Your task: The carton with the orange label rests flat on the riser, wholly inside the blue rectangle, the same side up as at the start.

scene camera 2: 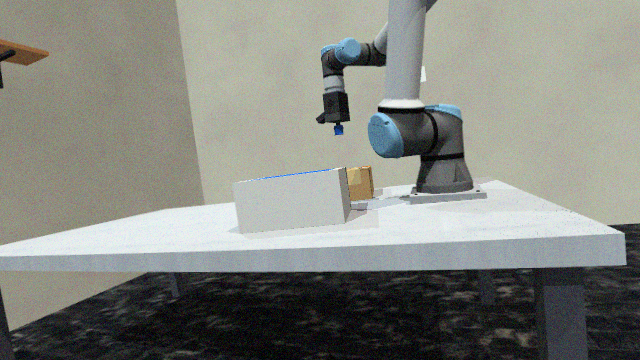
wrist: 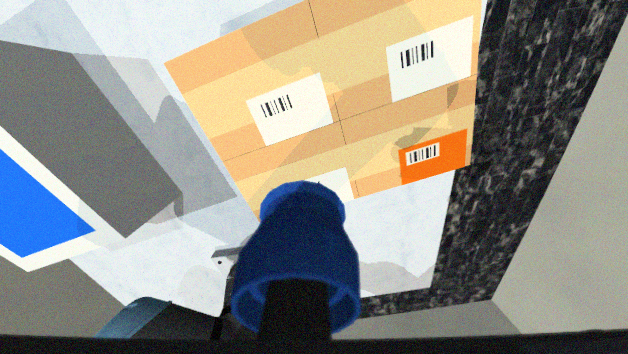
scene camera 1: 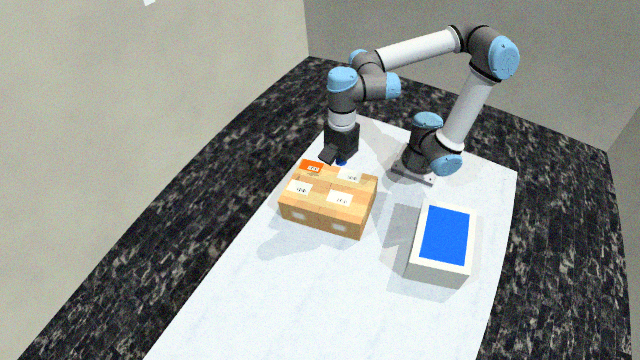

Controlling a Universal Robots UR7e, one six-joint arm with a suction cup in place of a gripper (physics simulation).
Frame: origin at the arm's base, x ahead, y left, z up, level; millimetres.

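Seen in the pictures: hand at its tool point: point(scene camera 2: 339, 134) point(wrist: 302, 218) point(scene camera 1: 340, 161); arm's base at its link origin: point(scene camera 2: 444, 189) point(scene camera 1: 418, 161).
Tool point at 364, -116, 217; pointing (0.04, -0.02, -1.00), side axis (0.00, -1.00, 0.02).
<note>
Pixels of each thing's top centre, then the offset from my tool point to it, as dx, dy, dz. Level surfaces: height alone.
- carton with the orange label, top centre: point(wrist: 410, 144) point(scene camera 1: 314, 172) -2, -123, -134
- grey-white riser at its top centre: point(scene camera 2: 294, 174) point(scene camera 1: 446, 234) -51, +387, -118
- blue rectangle at its top centre: point(scene camera 1: 446, 234) -51, +387, -118
- white table at its surface level: dz -238
The carton with the orange label point(scene camera 1: 311, 166) point(wrist: 434, 156) sits flat at the back left of a tight block of four cartons in scene camera 1, label up. It touches its neighbours. The grey-white riser point(scene camera 1: 437, 276) point(scene camera 2: 292, 202) point(wrist: 50, 181) stands apart from them, with the blue rectangle point(scene camera 1: 445, 235) point(wrist: 30, 215) bare on top. My gripper point(scene camera 1: 341, 162) point(scene camera 2: 338, 131) point(wrist: 302, 200), a blue suction cup, is open and holds nothing. It hangs above the cartons' level, near the back row. In the wrist view it partly covers the white-labelled carton beside the orange one.
Three cartons with white labels point(scene camera 1: 349, 175) point(scene camera 1: 300, 188) point(scene camera 1: 340, 198) adjoin the orange one. The block lies near one long edge of the white table point(scene camera 1: 280, 310) point(scene camera 2: 150, 225). The arm's base point(scene camera 1: 416, 162) point(scene camera 2: 445, 175) stands behind the riser. A wall shelf point(scene camera 2: 25, 52) shows at the left.
</note>
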